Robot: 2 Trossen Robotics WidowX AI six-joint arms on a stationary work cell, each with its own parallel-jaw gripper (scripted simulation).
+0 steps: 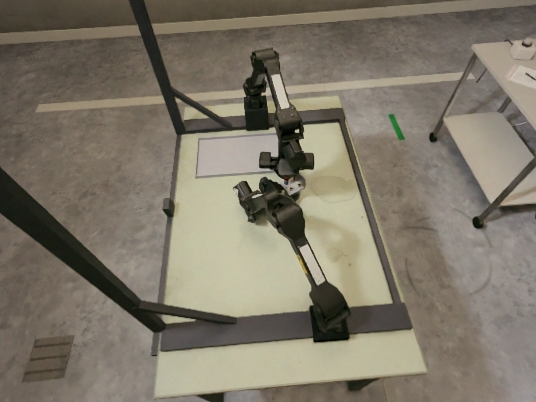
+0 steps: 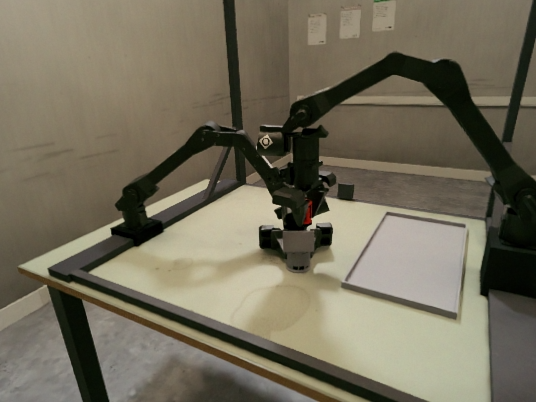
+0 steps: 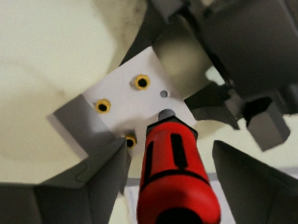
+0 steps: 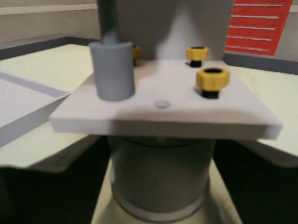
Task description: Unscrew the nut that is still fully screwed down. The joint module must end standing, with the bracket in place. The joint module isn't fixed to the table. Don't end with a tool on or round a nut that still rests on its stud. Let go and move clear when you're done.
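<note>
The left gripper (image 2: pixel 305 222) appears also in image 1 (image 1: pixel 286 175) and in image 3 (image 3: pixel 169 146), while the right gripper (image 2: pixel 298 257) is visible as well. The robot's scene includes a shallow grey tray (image 2: pixel 418 260), which can also be found in image 1 (image 1: pixel 233 155), and a pale bracket (image 4: pixel 163 76), which image 3 (image 3: pixel 85 131) shows too.
</note>
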